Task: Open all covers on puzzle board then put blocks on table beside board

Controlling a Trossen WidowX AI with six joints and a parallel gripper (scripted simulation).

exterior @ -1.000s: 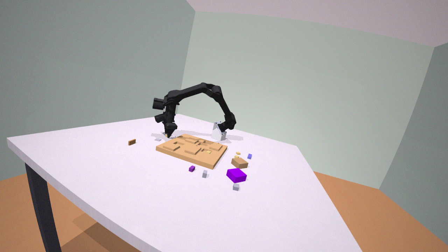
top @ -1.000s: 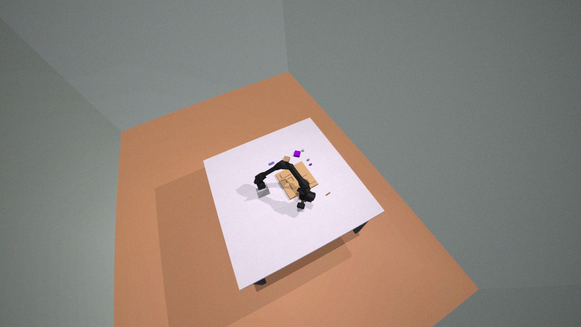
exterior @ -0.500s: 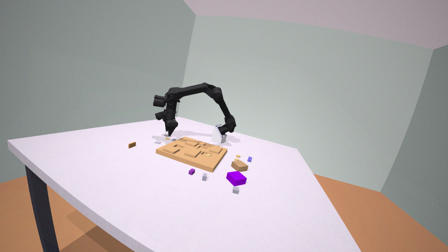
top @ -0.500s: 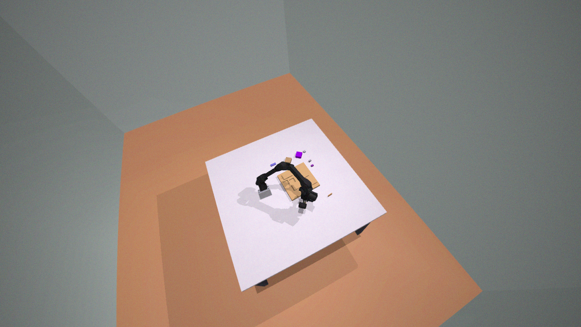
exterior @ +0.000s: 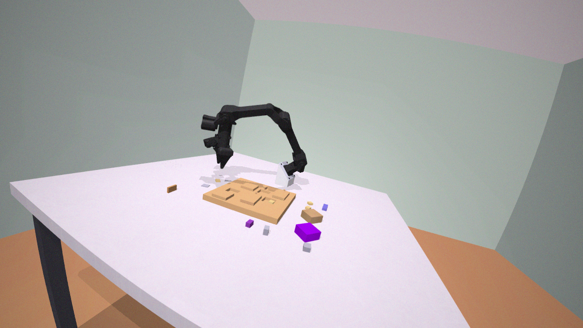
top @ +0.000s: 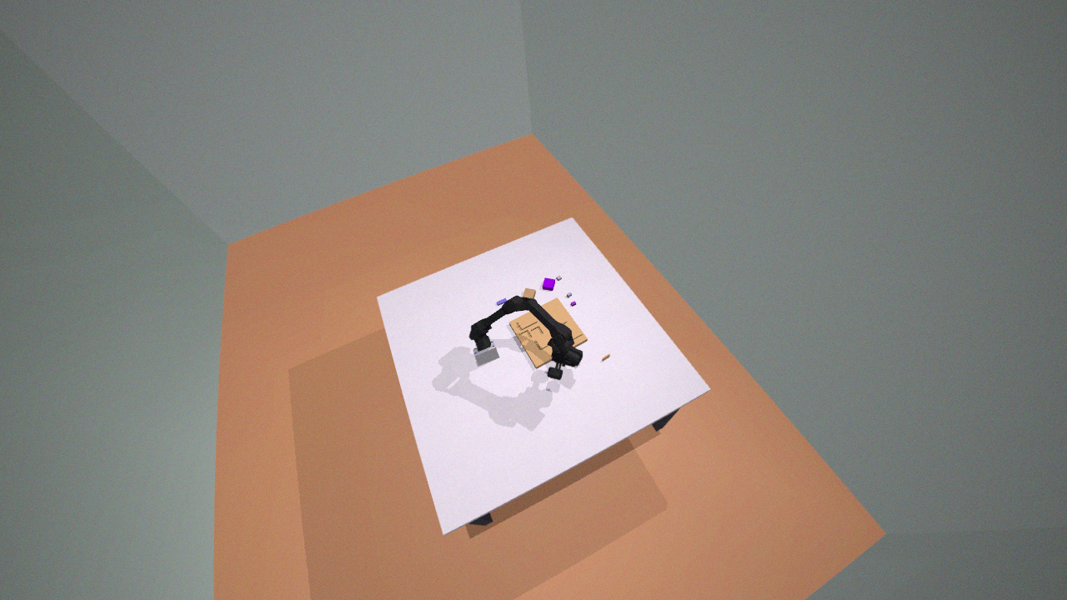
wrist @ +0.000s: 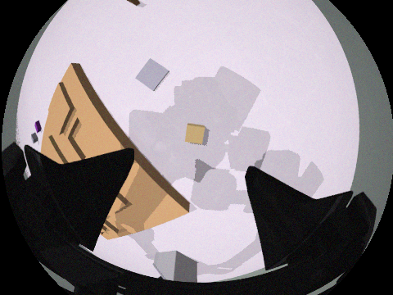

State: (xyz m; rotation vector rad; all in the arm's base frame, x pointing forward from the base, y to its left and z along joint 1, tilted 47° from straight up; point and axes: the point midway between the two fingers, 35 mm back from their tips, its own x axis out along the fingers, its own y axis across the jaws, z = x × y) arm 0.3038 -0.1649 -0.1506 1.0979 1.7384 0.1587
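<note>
The grey tile is 90 mm ahead of my gripper tip, 80 mm below it and 10 mm to the left of it. Also, from my gripper tip: blue piece 500 mm to the left, 140 mm behind, 70 mm below; then small purple cube 330 mm to the left, 210 mm ahead, 70 mm below; then brown box 480 mm to the left, 60 mm below, 10 mm ahead.
</note>
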